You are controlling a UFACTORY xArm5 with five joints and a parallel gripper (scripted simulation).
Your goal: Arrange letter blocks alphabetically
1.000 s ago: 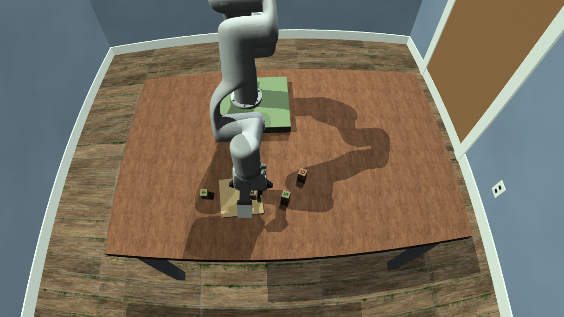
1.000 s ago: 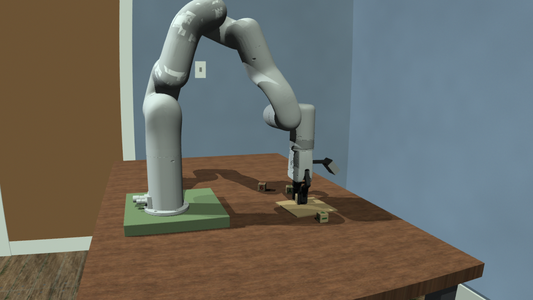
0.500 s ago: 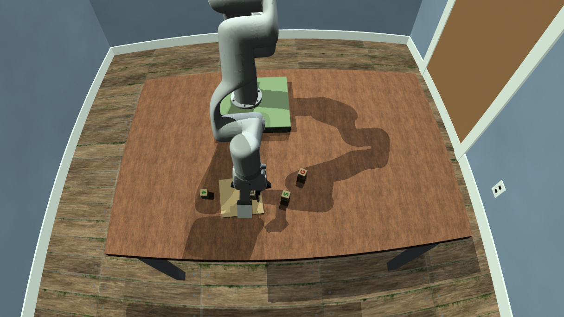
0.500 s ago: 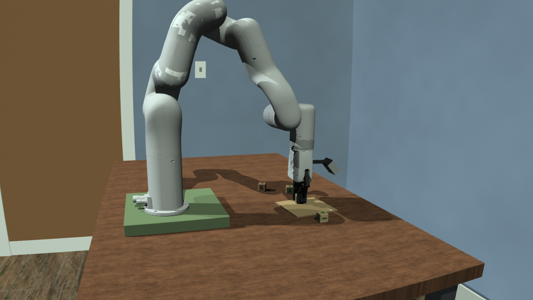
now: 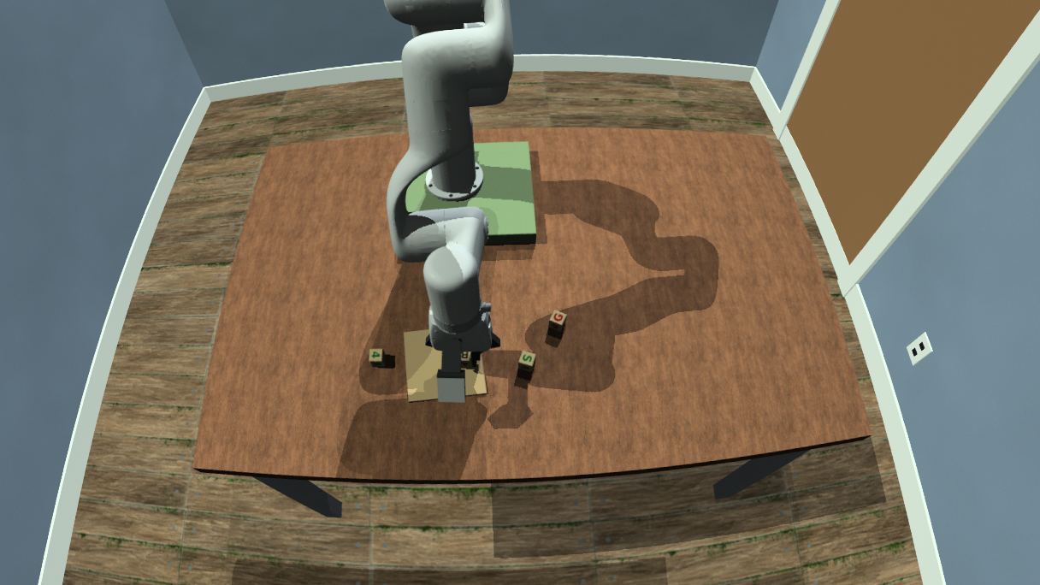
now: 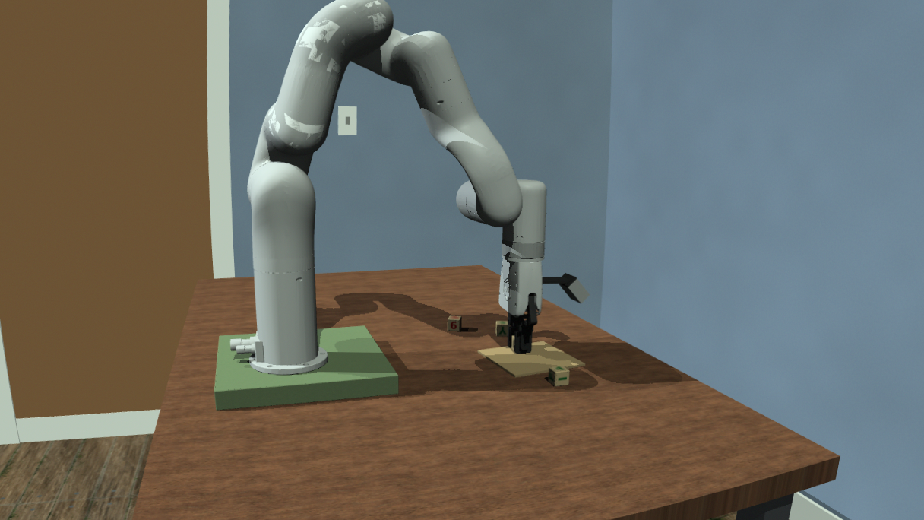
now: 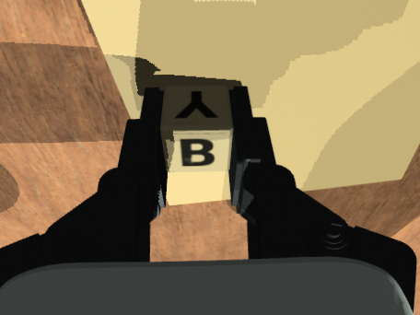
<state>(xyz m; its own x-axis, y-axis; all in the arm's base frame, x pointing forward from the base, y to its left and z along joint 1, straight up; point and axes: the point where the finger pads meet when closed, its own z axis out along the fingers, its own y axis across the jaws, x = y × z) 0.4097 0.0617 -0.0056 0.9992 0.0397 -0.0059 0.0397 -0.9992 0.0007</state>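
Right now my hand is 40 mm to the left of the tan mat, 20 mm above it and 10 mm short of it. The rest, counted from my hand: cream block 160 mm to the right, 10 mm below, 10 mm ahead.
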